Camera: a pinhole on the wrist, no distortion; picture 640 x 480 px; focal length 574.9 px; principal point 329.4 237.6 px. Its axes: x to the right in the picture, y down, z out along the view. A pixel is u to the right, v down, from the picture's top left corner.
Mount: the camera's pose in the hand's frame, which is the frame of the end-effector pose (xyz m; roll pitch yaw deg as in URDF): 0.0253 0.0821 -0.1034 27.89 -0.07 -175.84
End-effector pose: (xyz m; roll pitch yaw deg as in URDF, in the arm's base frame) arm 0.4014 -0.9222 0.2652 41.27 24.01 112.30
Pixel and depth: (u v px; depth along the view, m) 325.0 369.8 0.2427
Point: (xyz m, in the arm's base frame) 0.3447 -0.8352 0.4383
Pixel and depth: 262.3 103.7 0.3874
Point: 0.2051 -0.7862 0.5875
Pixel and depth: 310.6 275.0 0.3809
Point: 0.3227 -0.7778 0.5663
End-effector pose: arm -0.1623 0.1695 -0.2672 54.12 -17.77 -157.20
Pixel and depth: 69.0 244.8 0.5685
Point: -0.2902 0.2404 0.3154
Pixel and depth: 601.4 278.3 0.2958
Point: 0.0075 0.2668 -0.0631
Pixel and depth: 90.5 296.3 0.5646
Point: -0.2980 0.2854 0.2837
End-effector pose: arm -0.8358 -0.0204 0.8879 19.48 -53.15 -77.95
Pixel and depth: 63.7 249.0 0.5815
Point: -0.6881 0.2621 1.4155
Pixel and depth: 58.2 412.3 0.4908
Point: -0.8277 0.1902 1.3531
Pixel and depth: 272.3 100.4 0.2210
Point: -0.6616 0.1099 1.0018
